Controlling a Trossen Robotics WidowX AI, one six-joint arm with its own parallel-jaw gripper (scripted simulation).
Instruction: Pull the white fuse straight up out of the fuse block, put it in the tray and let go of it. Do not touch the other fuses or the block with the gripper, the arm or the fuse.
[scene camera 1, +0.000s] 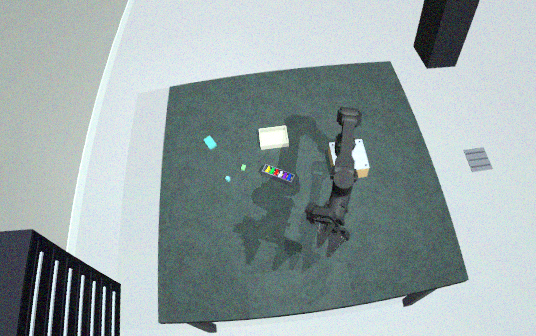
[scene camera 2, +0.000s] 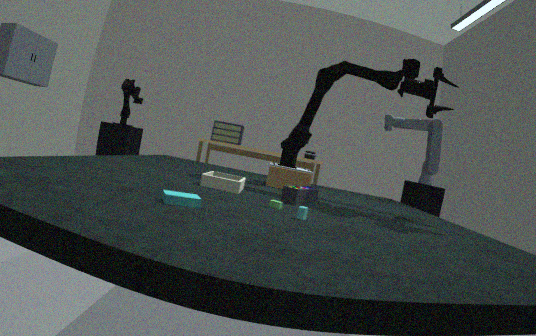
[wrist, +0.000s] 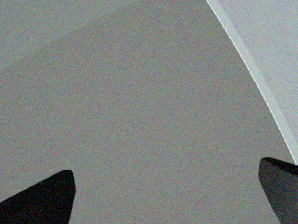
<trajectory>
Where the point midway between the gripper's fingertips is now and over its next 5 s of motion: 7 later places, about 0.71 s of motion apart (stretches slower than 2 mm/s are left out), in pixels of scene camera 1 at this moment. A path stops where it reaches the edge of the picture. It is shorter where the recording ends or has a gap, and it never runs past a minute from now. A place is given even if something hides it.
The gripper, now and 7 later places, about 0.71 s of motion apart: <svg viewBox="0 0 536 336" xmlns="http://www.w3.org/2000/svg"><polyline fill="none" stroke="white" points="323,252 263,224 275,173 279,171 279,173 279,173 280,173 280,172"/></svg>
</trajectory>
